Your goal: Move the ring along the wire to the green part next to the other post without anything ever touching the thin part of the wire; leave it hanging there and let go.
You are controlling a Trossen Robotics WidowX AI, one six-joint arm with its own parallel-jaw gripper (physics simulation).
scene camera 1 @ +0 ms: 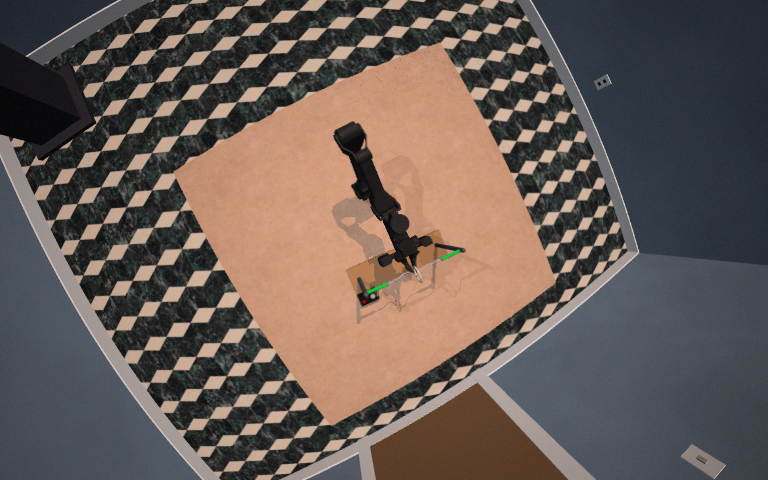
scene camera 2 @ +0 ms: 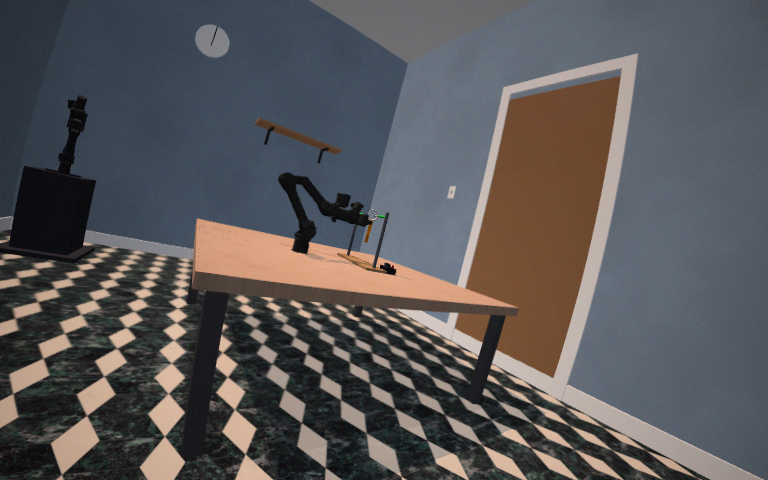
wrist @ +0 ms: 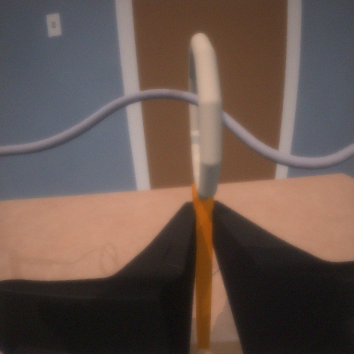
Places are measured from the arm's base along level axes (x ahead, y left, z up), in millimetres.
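Where they show: gripper, between the fingertips: point(scene camera 1: 414, 273) point(scene camera 2: 371, 223) point(wrist: 200, 209); arm's base, origin of its link: point(scene camera 1: 362, 188) point(scene camera 2: 299, 251).
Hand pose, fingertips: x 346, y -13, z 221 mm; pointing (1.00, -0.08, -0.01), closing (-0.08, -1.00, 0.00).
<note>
Things, the pixels of their top centre, and the offset from my fingertips. "spot": a spot on its surface instead.
- ring's orange handle, a spot on its surface: point(wrist: 203, 285) point(scene camera 2: 367, 229) spot: 1 mm left, 13 mm back, 39 mm down
- pale ring, centre of its top: point(wrist: 199, 37) point(scene camera 1: 420, 275) 0 mm left, 6 mm back, 71 mm up
- thin wire, a spot on its surface: point(wrist: 100, 117) spot: 39 mm left, 3 mm back, 46 mm up
- left green part, a spot on its surface: point(scene camera 1: 377, 287) spot: 132 mm right, 36 mm back, 43 mm up
- right green part, a spot on its surface: point(scene camera 1: 450, 255) spot: 127 mm left, 3 mm back, 44 mm up
- dark post, centre of its top: point(scene camera 1: 366, 295) point(scene camera 2: 387, 212) 174 mm right, 37 mm back, 64 mm up
- small black box, centre of its top: point(scene camera 1: 369, 298) point(scene camera 2: 389, 263) 178 mm right, 43 mm ahead, 176 mm down
My gripper point(scene camera 1: 414, 270) point(wrist: 200, 209) is shut on the ring's orange handle point(scene camera 2: 368, 233) point(wrist: 203, 285), which hangs below the ring. The pale ring point(scene camera 1: 418, 275) point(wrist: 211, 125) stands upright, seen nearly edge-on in the wrist view. The thin wire point(scene camera 1: 399, 277) point(wrist: 100, 117) passes through it near mid-height, apart from its top and bottom, and slopes down to the right there. The sides inside the ring are partly hidden. In scene camera 1 the ring is between the left green part point(scene camera 1: 377, 287) and the right green part point(scene camera 1: 450, 255), apart from both.
A dark post point(scene camera 1: 362, 286) point(scene camera 2: 381, 240) holds the left green end; another post point(scene camera 1: 450, 247) point(scene camera 2: 352, 240) holds the right one. Both stand on a wooden base point(scene camera 1: 362, 273). A small black box point(scene camera 1: 368, 298) point(scene camera 2: 387, 268) with a red spot sits by the left post.
</note>
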